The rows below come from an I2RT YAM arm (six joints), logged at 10 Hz.
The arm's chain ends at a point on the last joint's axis. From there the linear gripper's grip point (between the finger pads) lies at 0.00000 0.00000 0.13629 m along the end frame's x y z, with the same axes.
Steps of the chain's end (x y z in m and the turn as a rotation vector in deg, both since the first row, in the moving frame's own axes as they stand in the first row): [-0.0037 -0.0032 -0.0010 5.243 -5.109 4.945]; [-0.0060 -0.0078 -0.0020 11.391 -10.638 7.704]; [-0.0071 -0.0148 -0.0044 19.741 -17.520 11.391]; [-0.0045 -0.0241 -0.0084 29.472 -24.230 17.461]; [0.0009 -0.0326 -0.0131 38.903 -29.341 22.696]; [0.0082 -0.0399 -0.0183 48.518 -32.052 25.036]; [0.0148 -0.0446 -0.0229 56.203 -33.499 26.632]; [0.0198 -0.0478 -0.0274 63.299 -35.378 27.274]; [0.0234 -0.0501 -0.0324 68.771 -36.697 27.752]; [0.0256 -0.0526 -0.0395 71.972 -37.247 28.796]
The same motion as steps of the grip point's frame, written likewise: [-0.0153 -0.0161 -0.0021 5.243 -5.109 4.945]; [-0.0291 -0.0362 -0.0070 11.391 -10.638 7.704]; [-0.0425 -0.0639 -0.0186 19.741 -17.520 11.391]; [-0.0469 -0.0965 -0.0373 29.472 -24.230 17.461]; [-0.0421 -0.1250 -0.0589 38.903 -29.341 22.696]; [-0.0307 -0.1482 -0.0816 48.518 -32.052 25.036]; [-0.0188 -0.1632 -0.1011 56.203 -33.499 26.632]; [-0.0103 -0.1737 -0.1209 63.299 -35.378 27.274]; [-0.0034 -0.1802 -0.1381 68.771 -36.697 27.752]; [0.0022 -0.1848 -0.1521 71.972 -37.247 28.796]
